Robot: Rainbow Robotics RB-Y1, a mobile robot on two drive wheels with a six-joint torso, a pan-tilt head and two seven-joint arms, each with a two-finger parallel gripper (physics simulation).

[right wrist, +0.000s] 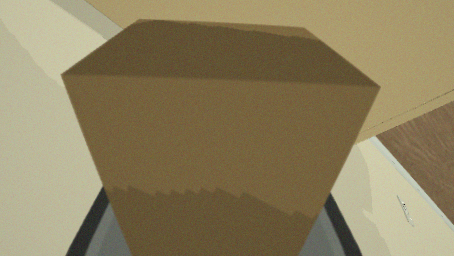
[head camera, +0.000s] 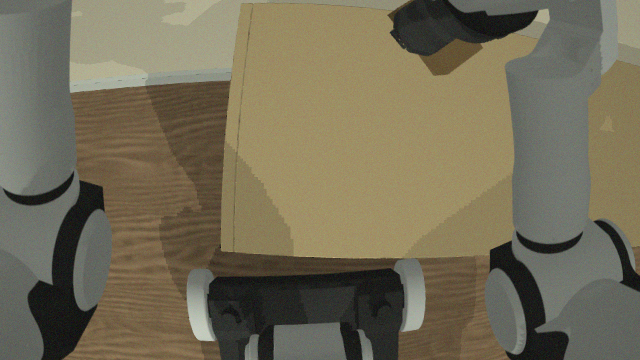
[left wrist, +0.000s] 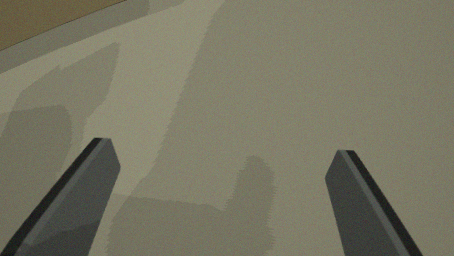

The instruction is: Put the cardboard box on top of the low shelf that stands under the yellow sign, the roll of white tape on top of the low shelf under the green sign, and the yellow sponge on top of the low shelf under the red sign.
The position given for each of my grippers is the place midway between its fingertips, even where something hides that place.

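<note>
My left gripper [left wrist: 223,159], visible. My right gripper [head camera: 425,25], visible. Brown cardboard box [right wrist: 200,131], visible; out of frame in the left wrist view.
</note>
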